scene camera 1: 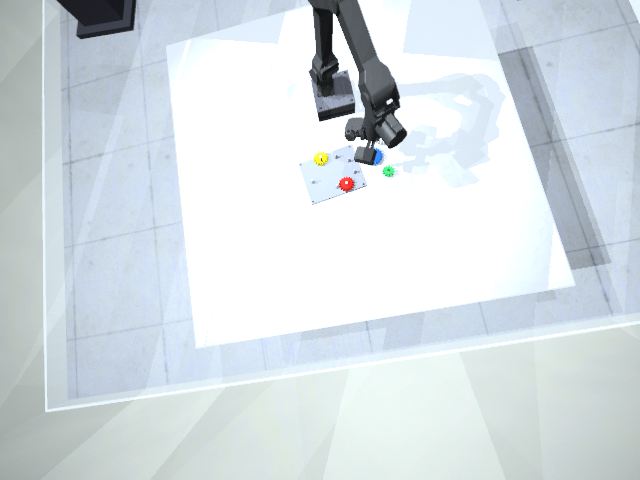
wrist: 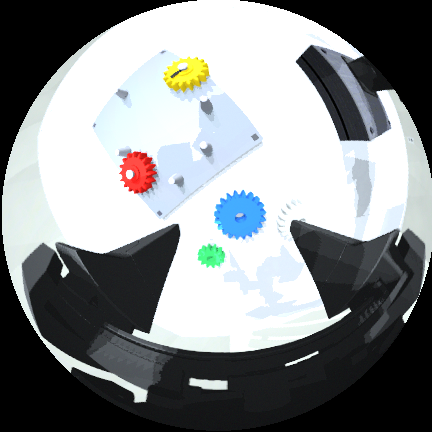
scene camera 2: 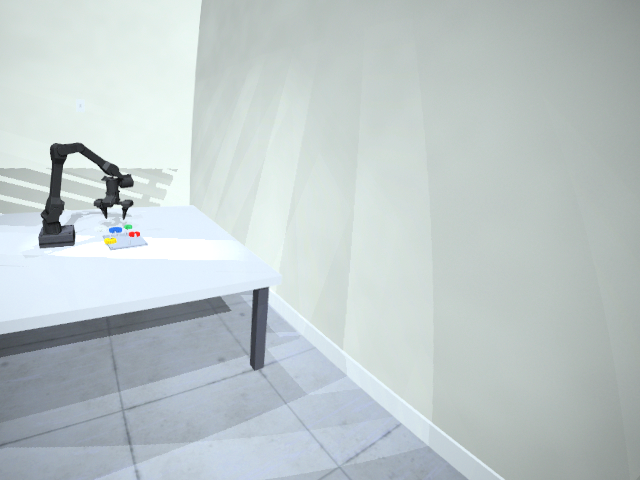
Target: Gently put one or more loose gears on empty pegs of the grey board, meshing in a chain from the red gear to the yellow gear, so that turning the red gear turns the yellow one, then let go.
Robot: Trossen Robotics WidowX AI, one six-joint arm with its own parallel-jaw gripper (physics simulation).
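Places are measured from the arm's base along level axes (x ahead, y left, z up), in centimetres.
Where they show: gripper, between the fingertips: (scene camera 1: 369, 149) (wrist: 236, 227) (scene camera 2: 115, 219); arm's base, origin of its link: (scene camera 1: 325, 88) (scene camera 2: 52, 232).
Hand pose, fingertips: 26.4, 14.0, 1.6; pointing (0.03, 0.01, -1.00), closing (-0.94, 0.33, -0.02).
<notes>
Things, the pixels of their top centre, and the offset from my fingertips, as dx, dy, dz. Level surfaces: height alone.
- grey board, centre of its top: (wrist: 145, 110) (scene camera 1: 330, 170) (scene camera 2: 123, 235) +4.6, -13.7, -4.2
- red gear, centre of its top: (wrist: 131, 173) (scene camera 1: 346, 183) (scene camera 2: 134, 232) +9.6, -8.3, -4.7
- yellow gear, centre of its top: (wrist: 183, 67) (scene camera 1: 320, 157) (scene camera 2: 110, 238) -1.0, -17.2, -4.7
- blue gear, centre of its top: (wrist: 239, 217) (scene camera 1: 373, 155) (scene camera 2: 115, 228) -0.3, +2.0, -5.5
- smaller green gear, centre of its top: (wrist: 210, 258) (scene camera 1: 388, 170) (scene camera 2: 128, 225) +5.8, +7.1, -5.5
- white gear, centre of its top: (wrist: 301, 222) -8.3, +5.8, -5.5
- white table, height of its surface: dz -7.2
The grey board (scene camera 1: 328, 173) (scene camera 2: 129, 244) (wrist: 145, 112) lies flat, with the red gear (scene camera 1: 342, 185) (scene camera 2: 134, 234) (wrist: 143, 173) and the yellow gear (scene camera 1: 317, 160) (scene camera 2: 110, 241) (wrist: 193, 78) on pegs, apart. Several other pegs are bare, one right beside the red gear. Loose on the table beside the board lie the blue gear (scene camera 1: 379, 156) (scene camera 2: 115, 229) (wrist: 227, 212), the smaller green gear (scene camera 1: 391, 172) (scene camera 2: 128, 226) (wrist: 218, 254) and a white gear (wrist: 283, 218), partly hidden by a finger in the wrist view. My gripper (scene camera 2: 115, 218) (wrist: 236, 227) is open and empty, above the blue gear.
The arm's dark base (scene camera 1: 336, 103) (scene camera 2: 56, 238) (wrist: 345, 95) stands on the white table (scene camera 1: 310, 268) (scene camera 2: 196, 268), near the board's yellow-gear side. In the first scene view the arm partly covers the blue gear. A wall (scene camera 2: 336, 155) rises beyond the table's edge.
</notes>
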